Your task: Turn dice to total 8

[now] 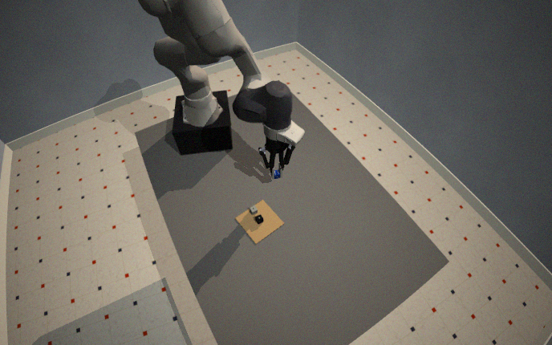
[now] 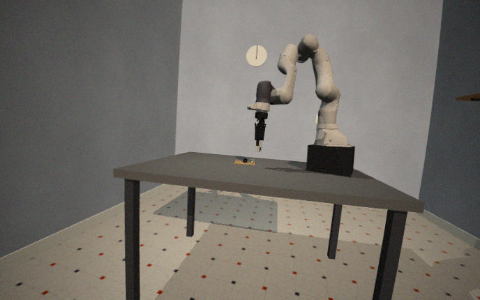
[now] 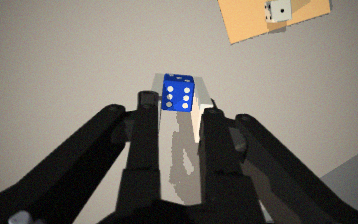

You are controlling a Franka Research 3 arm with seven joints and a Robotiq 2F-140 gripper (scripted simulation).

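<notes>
Right now the black die is 120 mm to the right of my hand, 120 mm below it and 110 mm ahead of it. From my hand the other things lie so: blue die (20 mm below); then white die (130 mm to the right, 120 mm below, 60 mm ahead); then tan mat (130 mm below, 120 mm to the right, 110 mm ahead).
</notes>
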